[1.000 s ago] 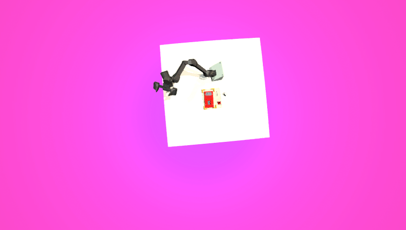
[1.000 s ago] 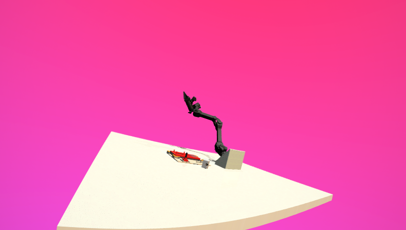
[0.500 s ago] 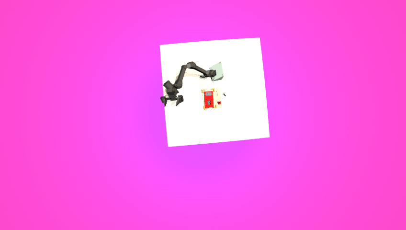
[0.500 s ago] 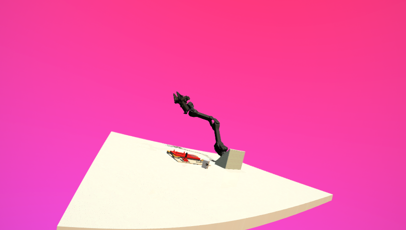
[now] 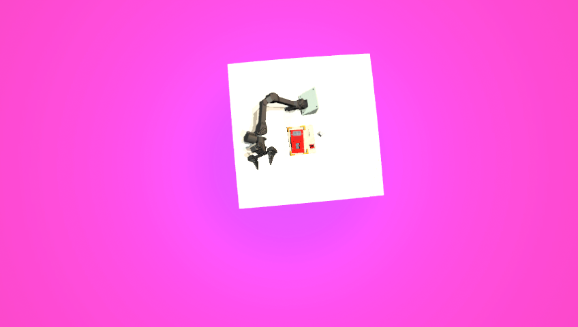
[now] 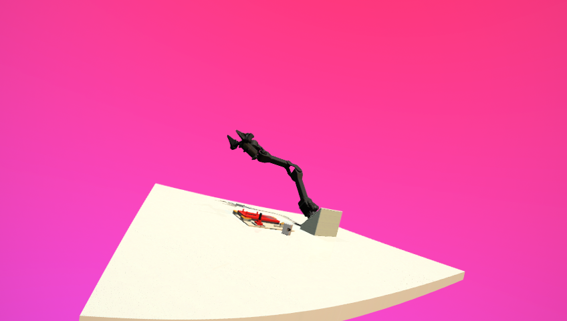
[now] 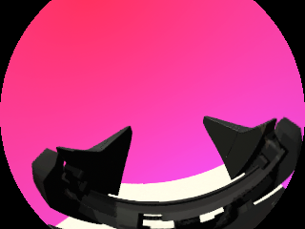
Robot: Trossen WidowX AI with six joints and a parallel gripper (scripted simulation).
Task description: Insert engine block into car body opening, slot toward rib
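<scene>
Right now my gripper tip is 21 cm past the grey engine block, 48 cm to the right of it and 41 cm above it.
</scene>
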